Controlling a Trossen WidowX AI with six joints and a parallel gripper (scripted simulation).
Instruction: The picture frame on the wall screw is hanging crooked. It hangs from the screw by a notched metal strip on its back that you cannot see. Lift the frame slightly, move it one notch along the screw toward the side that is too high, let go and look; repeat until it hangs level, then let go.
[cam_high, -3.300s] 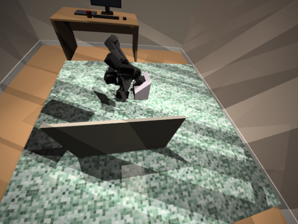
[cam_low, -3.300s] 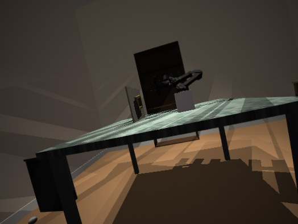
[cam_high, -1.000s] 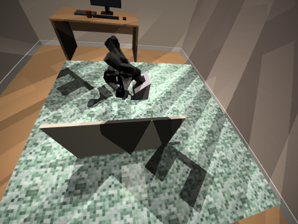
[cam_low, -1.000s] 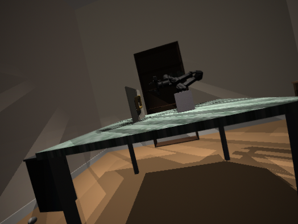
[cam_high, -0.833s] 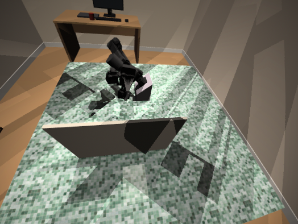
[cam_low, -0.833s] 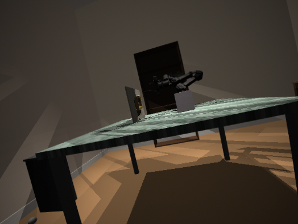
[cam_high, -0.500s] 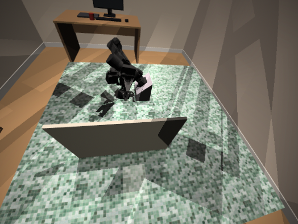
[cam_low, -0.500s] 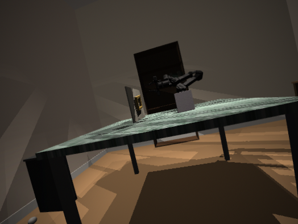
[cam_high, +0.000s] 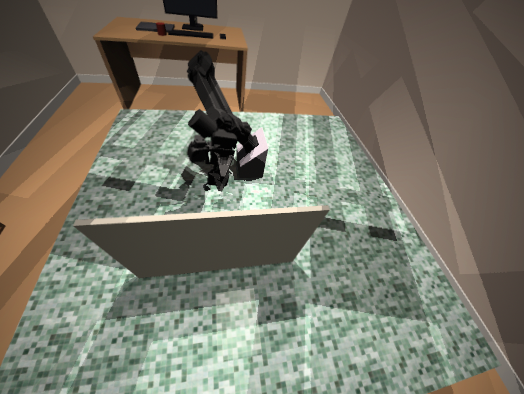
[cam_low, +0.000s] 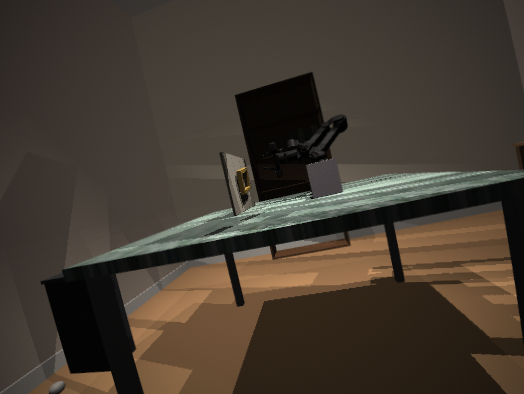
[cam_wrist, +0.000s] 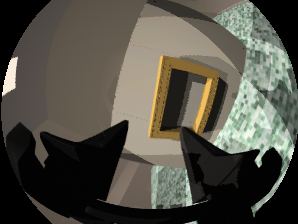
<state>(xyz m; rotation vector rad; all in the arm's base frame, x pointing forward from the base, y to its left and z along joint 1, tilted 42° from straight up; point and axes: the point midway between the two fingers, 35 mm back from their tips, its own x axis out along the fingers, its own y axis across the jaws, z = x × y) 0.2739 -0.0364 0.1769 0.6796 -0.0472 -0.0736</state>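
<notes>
Now: the gold picture frame 120 mm ahead of my gripper tip, 70 mm below it and 20 mm to the right of it. The rest, counted from my gripper tip: grey wall panel 130 mm ahead, 80 mm below, 20 mm to the right.
</notes>
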